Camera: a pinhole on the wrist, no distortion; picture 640 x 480 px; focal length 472.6 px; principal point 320.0 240.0 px. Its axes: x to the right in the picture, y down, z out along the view. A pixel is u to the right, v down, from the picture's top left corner.
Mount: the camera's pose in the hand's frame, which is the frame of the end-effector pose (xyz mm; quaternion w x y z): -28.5 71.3 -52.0 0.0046 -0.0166 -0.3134 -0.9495
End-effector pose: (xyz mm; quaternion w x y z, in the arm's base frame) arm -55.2 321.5 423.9 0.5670 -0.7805 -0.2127 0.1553
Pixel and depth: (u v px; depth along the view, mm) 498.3 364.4 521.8
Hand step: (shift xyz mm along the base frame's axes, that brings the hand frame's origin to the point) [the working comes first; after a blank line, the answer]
In the camera's frame: 196.9 137.4 521.8

-356.8 195.1 -399.0
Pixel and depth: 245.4 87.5 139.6
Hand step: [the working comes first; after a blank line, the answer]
In the camera's frame: -22.0 -45.0 139.6

11.1 -25.8 -191.3
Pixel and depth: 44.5 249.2 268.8
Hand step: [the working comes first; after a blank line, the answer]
In the camera's frame: -156.7 5.2 268.8

74.3 140.9 -265.8
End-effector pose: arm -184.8 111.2 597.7 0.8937 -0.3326 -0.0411 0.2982
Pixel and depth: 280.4 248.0 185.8
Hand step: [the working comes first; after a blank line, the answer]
In the camera's frame: -15.6 3.1 185.8

-123.7 159.7 -33.7
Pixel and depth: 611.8 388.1 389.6
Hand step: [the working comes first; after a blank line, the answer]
In the camera's frame: 240.6 122.1 389.6

-406.0 175.2 169.7
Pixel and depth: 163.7 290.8 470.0
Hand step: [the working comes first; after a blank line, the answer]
In the camera's frame: -155.4 50.5 470.0

-136.4 465.2 61.8
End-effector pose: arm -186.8 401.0 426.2 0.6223 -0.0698 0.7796 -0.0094
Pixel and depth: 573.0 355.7 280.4
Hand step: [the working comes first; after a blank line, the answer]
In the camera's frame: 150.1 68.6 280.4

231.6 217.7 95.9
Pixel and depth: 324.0 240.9 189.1
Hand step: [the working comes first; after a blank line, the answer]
In the camera's frame: 1.6 0.4 189.1

84.8 192.0 -17.3
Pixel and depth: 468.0 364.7 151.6
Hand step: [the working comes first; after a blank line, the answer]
In the camera's frame: 47.5 40.0 151.6

95.2 143.6 34.1
